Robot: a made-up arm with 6 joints. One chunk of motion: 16 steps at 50 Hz.
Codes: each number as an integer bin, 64 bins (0 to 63) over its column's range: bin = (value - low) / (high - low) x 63, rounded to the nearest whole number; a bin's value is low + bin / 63 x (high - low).
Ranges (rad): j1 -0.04..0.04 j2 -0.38..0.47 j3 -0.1..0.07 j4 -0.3..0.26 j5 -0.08..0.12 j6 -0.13..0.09
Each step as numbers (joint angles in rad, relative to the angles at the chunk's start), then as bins.
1 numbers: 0.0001 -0.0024 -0.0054 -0.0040 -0.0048 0.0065
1 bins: 32 28 35 33 24 39
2 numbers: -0.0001 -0.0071 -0.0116 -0.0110 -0.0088 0.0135
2 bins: 31 28 33 33 22 41
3 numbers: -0.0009 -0.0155 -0.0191 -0.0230 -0.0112 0.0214
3 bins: 31 27 30 31 22 43
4 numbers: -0.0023 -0.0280 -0.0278 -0.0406 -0.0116 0.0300
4 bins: 30 26 27 29 22 46
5 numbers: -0.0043 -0.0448 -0.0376 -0.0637 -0.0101 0.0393
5 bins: 28 25 23 27 22 48
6 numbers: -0.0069 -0.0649 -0.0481 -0.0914 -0.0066 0.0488
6 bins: 26 23 19 23 23 51
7 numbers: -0.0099 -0.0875 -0.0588 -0.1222 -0.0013 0.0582
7 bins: 24 22 15 20 25 54
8 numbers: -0.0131 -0.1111 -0.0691 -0.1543 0.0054 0.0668
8 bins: 21 20 11 16 27 56
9 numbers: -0.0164 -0.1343 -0.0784 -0.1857 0.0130 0.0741
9 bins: 19 18 8 13 29 58
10 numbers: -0.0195 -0.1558 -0.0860 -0.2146 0.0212 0.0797
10 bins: 16 17 5 10 32 60
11 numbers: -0.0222 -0.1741 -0.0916 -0.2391 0.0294 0.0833
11 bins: 14 15 3 7 34 61
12 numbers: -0.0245 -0.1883 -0.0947 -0.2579 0.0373 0.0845
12 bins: 12 14 2 5 37 61
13 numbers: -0.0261 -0.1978 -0.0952 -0.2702 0.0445 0.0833
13 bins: 11 14 2 3 39 61
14 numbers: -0.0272 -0.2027 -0.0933 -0.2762 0.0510 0.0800
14 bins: 10 13 2 3 41 60
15 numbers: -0.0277 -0.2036 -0.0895 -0.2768 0.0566 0.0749
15 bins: 10 13 4 3 43 59
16 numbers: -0.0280 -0.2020 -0.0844 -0.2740 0.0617 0.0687
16 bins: 9 13 6 3 45 57
